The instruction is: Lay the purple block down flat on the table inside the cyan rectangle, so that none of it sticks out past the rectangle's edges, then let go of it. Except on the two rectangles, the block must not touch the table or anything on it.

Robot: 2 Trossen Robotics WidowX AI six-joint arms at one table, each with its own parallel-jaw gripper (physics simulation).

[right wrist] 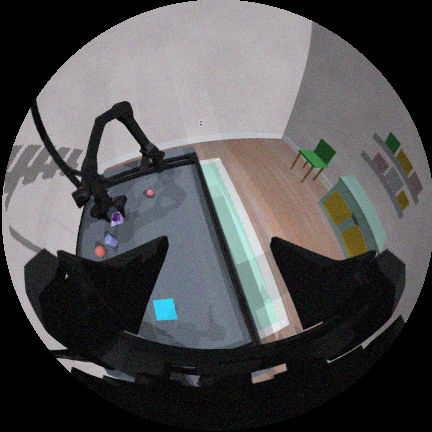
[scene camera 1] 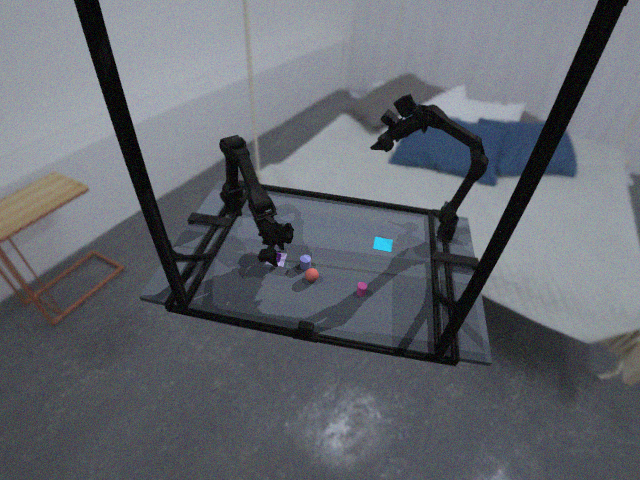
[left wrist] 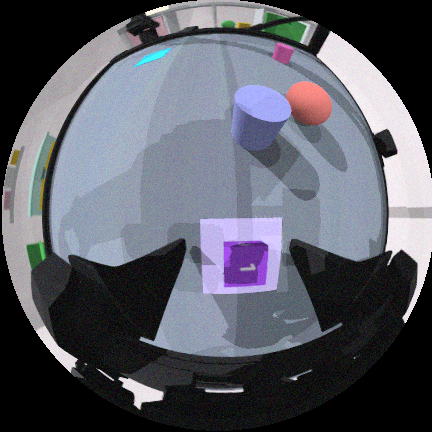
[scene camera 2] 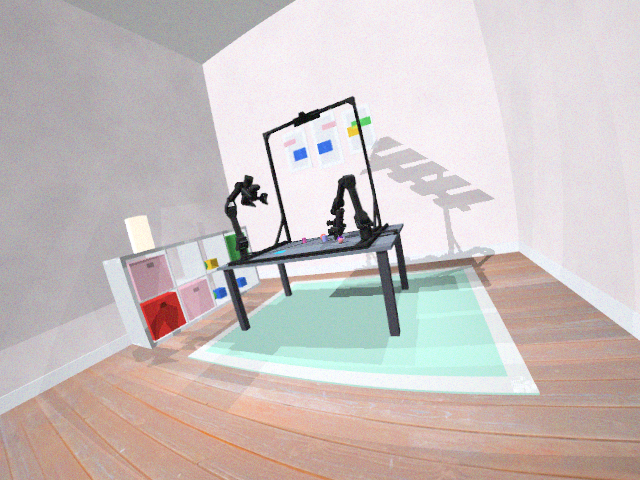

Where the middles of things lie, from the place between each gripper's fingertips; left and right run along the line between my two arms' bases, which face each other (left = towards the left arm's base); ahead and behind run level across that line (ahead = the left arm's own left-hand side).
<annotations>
I see the lavender cylinder [left wrist: 259, 112] 38 cm behind my right hand, 21 cm to the left of it and 32 cm below it. Round my right hand: purple block [left wrist: 244, 262] 37 cm behind, 32 cm to the left, 33 cm below; pale lilac rectangle [left wrist: 213, 231] 37 cm behind, 32 cm to the left, 34 cm below.
Right now my left hand is 1 cm to the right of the pale lilac rectangle. Round my left hand: purple block (1 cm to the left); then lavender cylinder (2 cm behind, 10 cm to the right, 2 cm above).
</annotations>
